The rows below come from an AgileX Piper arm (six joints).
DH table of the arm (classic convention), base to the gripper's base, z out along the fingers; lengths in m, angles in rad. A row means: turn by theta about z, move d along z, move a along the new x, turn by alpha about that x. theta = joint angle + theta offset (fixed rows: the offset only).
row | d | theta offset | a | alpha
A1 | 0.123 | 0 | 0 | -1.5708
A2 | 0 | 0.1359 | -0.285 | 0
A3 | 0 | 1.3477 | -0.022 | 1.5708
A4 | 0.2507 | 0 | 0 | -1.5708
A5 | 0 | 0 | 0 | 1.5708
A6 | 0.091 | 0 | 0 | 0
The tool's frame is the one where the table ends.
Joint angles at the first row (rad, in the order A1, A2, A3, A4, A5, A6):
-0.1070 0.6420 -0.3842 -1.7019 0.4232 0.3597
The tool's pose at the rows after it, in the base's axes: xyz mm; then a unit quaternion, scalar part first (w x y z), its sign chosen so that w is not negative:
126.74 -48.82 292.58 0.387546 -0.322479 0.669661 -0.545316
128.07 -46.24 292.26 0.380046 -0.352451 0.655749 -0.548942
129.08 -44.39 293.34 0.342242 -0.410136 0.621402 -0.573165
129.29 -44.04 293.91 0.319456 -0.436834 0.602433 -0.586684
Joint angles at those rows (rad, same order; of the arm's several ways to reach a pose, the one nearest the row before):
-0.1070 0.6421 -0.3842 -1.7062 0.3987 0.3598
-0.1070 0.6420 -0.3842 -1.7130 0.3666 0.3060
-0.1071 0.6421 -0.3886 -1.7130 0.3436 0.1445
-0.1069 0.6420 -0.3904 -1.7138 0.3394 0.0605

